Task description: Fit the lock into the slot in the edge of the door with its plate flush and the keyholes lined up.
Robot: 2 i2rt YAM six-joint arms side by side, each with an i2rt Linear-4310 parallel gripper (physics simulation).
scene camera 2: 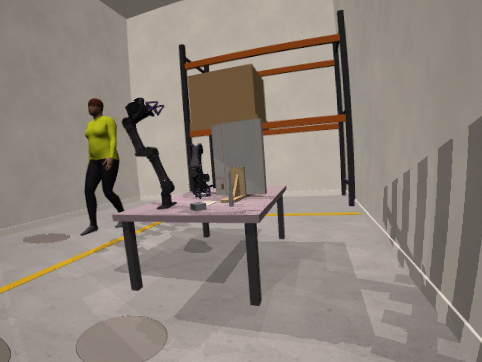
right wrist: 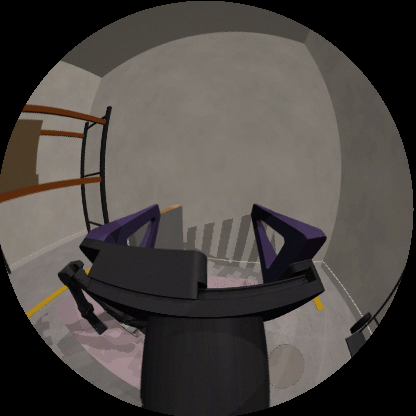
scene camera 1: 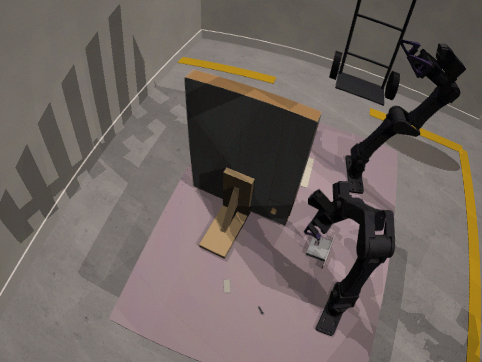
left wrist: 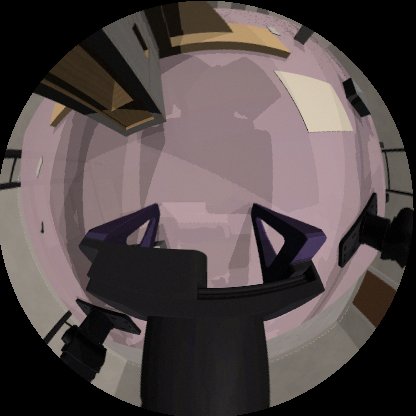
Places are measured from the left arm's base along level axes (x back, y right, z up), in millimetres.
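Pixels of known places: left gripper, fingertip midpoint: (scene camera 2: pixel 205 197) (scene camera 1: pixel 311 223) (left wrist: pixel 204 208); right gripper, fingertip midpoint: (scene camera 2: pixel 161 103) (right wrist: pixel 205 208) (scene camera 1: pixel 404 48); left arm's base, link origin: (right wrist: pixel 93 320) (scene camera 1: pixel 334 308) (left wrist: pixel 103 315); right arm's base, link origin: (scene camera 2: pixel 167 206) (scene camera 1: pixel 354 174) (left wrist: pixel 360 225).
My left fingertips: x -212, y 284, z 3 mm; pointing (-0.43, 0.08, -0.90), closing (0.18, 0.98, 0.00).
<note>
Ahead of a thing's pixels: the offset from my left fingertips to its top centre. "spot": to the spot under its first point.
The lock @[dz +23, dx +67, dy -89 mm] (scene camera 1: pixel 319 249) lies on the pink table right of the door, its pale plate turned up; a sliver @[spot: dz +12, dx +27, dy -51 mm] (left wrist: pixel 159 245) shows beside a finger in the left wrist view, the rest hidden by the gripper. My left gripper (scene camera 1: pixel 314 235) (scene camera 2: pixel 202 192) (left wrist: pixel 204 208) is open, low at the lock's upper-left side in scene camera 1. The door @[dz +539, dx -278, dy -47 mm] (scene camera 1: pixel 250 145) (scene camera 2: pixel 239 150) (right wrist: pixel 171 234) stands upright; a small tan-lined hole @[spot: dz +62, dx -145, dy -56 mm] (scene camera 1: pixel 273 211) shows low in its dark face. My right gripper (scene camera 1: pixel 406 52) (scene camera 2: pixel 156 107) (right wrist: pixel 205 208) is open and empty, raised high away from the door.
A wooden support (scene camera 1: pixel 220 240) props the door. A pale card @[dz -1, dx -166, dy -365 mm] (scene camera 1: pixel 227 286) and a small dark piece @[dz +7, dx -25, dy -393 mm] (scene camera 1: pixel 260 310) lie on the table. A cream sheet @[dz -2, dx -139, dy +219 mm] (scene camera 1: pixel 307 172) (left wrist: pixel 320 105) lies beyond the door, near a grey block @[dz +33, dx -202, dy +397 mm] (scene camera 2: pixel 198 206). A hand truck (scene camera 1: pixel 360 89) stands behind.
</note>
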